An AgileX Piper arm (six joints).
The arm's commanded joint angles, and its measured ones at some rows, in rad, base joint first. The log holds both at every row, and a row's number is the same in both.
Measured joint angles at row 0: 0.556 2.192 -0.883 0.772 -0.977 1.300
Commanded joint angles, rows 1 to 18: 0.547 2.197 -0.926 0.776 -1.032 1.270; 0.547 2.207 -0.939 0.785 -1.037 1.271; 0.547 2.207 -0.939 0.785 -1.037 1.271; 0.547 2.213 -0.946 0.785 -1.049 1.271; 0.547 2.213 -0.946 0.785 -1.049 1.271; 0.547 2.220 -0.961 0.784 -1.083 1.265; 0.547 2.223 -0.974 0.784 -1.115 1.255; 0.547 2.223 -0.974 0.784 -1.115 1.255; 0.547 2.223 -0.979 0.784 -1.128 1.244; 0.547 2.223 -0.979 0.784 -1.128 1.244; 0.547 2.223 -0.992 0.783 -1.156 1.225; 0.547 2.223 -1.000 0.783 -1.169 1.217; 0.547 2.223 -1.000 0.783 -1.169 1.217; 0.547 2.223 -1.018 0.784 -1.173 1.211; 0.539 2.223 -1.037 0.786 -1.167 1.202; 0.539 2.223 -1.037 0.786 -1.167 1.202; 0.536 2.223 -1.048 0.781 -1.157 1.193; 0.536 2.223 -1.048 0.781 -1.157 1.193
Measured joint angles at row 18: 0.577 2.233 -0.959 0.872 -1.001 1.225
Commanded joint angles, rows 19 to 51: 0.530 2.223 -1.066 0.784 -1.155 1.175; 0.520 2.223 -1.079 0.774 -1.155 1.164; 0.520 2.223 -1.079 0.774 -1.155 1.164; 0.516 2.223 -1.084 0.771 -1.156 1.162; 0.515 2.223 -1.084 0.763 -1.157 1.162; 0.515 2.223 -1.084 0.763 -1.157 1.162; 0.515 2.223 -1.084 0.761 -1.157 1.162; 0.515 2.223 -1.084 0.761 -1.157 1.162; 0.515 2.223 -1.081 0.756 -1.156 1.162; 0.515 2.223 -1.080 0.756 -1.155 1.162; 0.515 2.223 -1.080 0.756 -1.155 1.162; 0.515 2.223 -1.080 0.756 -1.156 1.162; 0.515 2.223 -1.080 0.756 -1.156 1.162; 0.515 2.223 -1.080 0.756 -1.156 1.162; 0.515 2.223 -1.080 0.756 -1.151 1.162; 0.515 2.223 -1.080 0.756 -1.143 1.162; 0.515 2.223 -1.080 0.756 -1.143 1.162; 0.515 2.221 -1.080 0.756 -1.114 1.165; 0.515 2.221 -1.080 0.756 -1.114 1.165; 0.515 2.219 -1.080 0.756 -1.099 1.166; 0.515 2.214 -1.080 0.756 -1.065 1.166; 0.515 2.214 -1.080 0.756 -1.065 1.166; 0.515 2.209 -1.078 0.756 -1.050 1.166; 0.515 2.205 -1.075 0.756 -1.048 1.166; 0.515 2.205 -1.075 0.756 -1.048 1.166; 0.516 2.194 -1.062 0.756 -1.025 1.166; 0.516 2.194 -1.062 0.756 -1.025 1.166; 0.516 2.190 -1.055 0.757 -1.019 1.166; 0.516 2.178 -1.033 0.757 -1.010 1.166; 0.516 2.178 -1.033 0.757 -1.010 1.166; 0.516 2.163 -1.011 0.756 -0.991 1.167; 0.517 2.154 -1.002 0.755 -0.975 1.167; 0.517 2.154 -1.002 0.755 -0.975 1.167
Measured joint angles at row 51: 0.551 2.196 -0.973 0.867 -0.854 1.173
